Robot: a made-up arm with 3 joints. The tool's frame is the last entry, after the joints. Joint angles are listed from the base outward.
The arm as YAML. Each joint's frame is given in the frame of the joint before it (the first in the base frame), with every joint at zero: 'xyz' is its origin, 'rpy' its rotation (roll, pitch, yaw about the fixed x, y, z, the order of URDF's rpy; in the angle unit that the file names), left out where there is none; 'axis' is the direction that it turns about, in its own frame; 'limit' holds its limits. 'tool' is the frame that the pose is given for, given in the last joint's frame.
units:
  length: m
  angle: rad
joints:
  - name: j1
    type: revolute
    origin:
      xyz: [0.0, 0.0, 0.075]
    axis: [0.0, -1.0, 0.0]
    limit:
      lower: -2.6
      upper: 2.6
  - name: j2
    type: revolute
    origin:
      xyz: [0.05, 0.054, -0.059]
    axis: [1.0, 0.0, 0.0]
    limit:
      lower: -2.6
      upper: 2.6
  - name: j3
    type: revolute
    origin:
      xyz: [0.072, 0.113, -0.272]
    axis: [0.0, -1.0, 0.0]
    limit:
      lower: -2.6
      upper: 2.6
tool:
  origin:
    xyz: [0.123, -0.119, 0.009]
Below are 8 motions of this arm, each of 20 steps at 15 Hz.
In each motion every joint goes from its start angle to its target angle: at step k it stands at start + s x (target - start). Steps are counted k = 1, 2, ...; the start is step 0. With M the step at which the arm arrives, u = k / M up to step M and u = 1 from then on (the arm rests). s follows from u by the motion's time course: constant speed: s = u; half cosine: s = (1 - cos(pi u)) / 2; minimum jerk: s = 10 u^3 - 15 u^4 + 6 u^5.
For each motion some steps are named. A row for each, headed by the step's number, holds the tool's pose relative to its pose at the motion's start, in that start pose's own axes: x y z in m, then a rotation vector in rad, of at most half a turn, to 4 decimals.
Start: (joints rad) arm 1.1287 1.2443 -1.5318
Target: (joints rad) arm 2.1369 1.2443 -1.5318
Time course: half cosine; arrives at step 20
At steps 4, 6, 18, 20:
4: -0.0038 0.0132 0.0179 -0.0911 -0.0309 0.0036
6: -0.0089 0.0304 0.0369 -0.1967 -0.0666 0.0077
18: -0.0597 0.1878 0.1010 -0.9309 -0.3154 0.0363
20: -0.0616 0.1933 0.1009 -0.9542 -0.3234 0.0372

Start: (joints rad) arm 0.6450 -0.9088 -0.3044
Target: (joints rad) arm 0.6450 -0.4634 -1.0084
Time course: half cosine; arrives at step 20
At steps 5, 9, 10, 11, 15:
5: 0.0002 0.0204 -0.0124 0.0612 0.1031 0.0227
9: -0.0042 0.0625 -0.0318 0.1695 0.2961 0.0825
10: -0.0066 0.0752 -0.0362 0.1985 0.3505 0.1034
11: -0.0094 0.0882 -0.0400 0.2266 0.4048 0.1261
15: -0.0236 0.1352 -0.0485 0.3174 0.5936 0.2194

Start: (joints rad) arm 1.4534 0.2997 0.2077
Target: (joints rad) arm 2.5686 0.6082 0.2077
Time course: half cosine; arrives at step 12
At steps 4, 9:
4: 0.0822 0.0411 0.0582 0.0941 -0.2631 0.0748
9: 0.1728 0.1526 0.2696 0.3202 -0.8670 0.3404

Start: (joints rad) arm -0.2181 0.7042 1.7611
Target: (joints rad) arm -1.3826 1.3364 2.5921
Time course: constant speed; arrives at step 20
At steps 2, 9, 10, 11, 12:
2: -0.0034 0.0046 0.0319 -0.0906 0.0033 -0.0435
9: 0.0074 0.0468 0.1283 -0.4660 -0.0183 -0.1127
10: 0.0112 0.0558 0.1390 -0.5250 -0.0250 -0.1103
11: 0.0153 0.0654 0.1486 -0.5847 -0.0324 -0.1045
12: 0.0197 0.0755 0.1572 -0.6451 -0.0405 -0.0952

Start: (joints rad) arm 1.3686 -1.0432 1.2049
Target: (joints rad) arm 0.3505 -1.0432 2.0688
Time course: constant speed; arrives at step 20
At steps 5, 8, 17, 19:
5: -0.0315 0.0250 0.0552 0.2126 -0.0870 0.0561
8: -0.0485 0.0304 0.0912 0.3450 -0.1370 0.0675
17: -0.0857 0.0047 0.1976 0.7438 -0.2645 -0.0009
19: -0.0907 -0.0086 0.2185 0.8291 -0.2862 -0.0369

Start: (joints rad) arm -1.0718 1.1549 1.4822
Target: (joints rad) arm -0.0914 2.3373 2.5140
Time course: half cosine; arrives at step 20
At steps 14, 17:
14: 0.0290 0.1666 0.1236 0.4944 -0.6736 -1.1227
17: 0.0365 0.1754 0.1683 0.4975 -0.6663 -1.3568

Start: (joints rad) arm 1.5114 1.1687 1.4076
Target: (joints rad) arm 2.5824 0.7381 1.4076
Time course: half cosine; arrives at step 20
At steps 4, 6, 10, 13, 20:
4: 0.0079 0.0070 -0.0113 0.0854 -0.0420 0.0557
6: 0.0179 0.0166 -0.0237 0.1822 -0.0953 0.1196
10: 0.0484 0.0501 -0.0508 0.4279 -0.2618 0.2834
13: 0.0752 0.0832 -0.0636 0.6058 -0.4143 0.4008
20: 0.1093 0.1289 -0.0660 0.8047 -0.6244 0.5261

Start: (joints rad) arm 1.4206 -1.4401 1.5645
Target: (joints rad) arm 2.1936 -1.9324 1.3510
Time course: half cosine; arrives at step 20
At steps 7, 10, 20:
7: 0.0060 -0.0461 -0.0154 -0.2154 0.0446 0.1264
10: 0.0128 -0.0861 -0.0172 -0.4014 0.1019 0.2196
20: 0.0323 -0.1672 0.0135 -0.8259 0.2886 0.3782

